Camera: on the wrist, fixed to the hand. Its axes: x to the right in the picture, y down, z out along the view.
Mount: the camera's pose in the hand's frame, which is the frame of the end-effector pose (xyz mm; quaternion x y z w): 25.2 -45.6 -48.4 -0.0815 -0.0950 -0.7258 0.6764
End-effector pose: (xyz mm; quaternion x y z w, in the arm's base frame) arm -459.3 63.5 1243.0 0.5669 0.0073 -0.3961 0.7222
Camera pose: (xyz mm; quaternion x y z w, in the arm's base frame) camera -447.3 87.2 1177.1 0.2817 0.3801 -0.8454 0.2479
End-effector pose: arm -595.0 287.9 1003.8 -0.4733 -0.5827 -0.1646 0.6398
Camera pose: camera -594.5 235.2 1051.5 0.0350 -0.7850 -0.5782 0.2194
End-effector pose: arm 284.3 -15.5 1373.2 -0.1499 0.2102 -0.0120 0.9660
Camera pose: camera 289.3 -75.0 1334.5 -0.3338 -0.0574 -0.6779 0.6525
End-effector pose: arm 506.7 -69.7 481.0 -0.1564 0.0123 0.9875 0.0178
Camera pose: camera 499.5 -24.8 426.3 -0.0224 -0.1874 0.6709 0.7172
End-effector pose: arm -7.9 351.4 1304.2 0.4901 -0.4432 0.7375 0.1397
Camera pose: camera -19.8 409.8 1343.0 0.7118 -0.0174 0.3148 0.6276
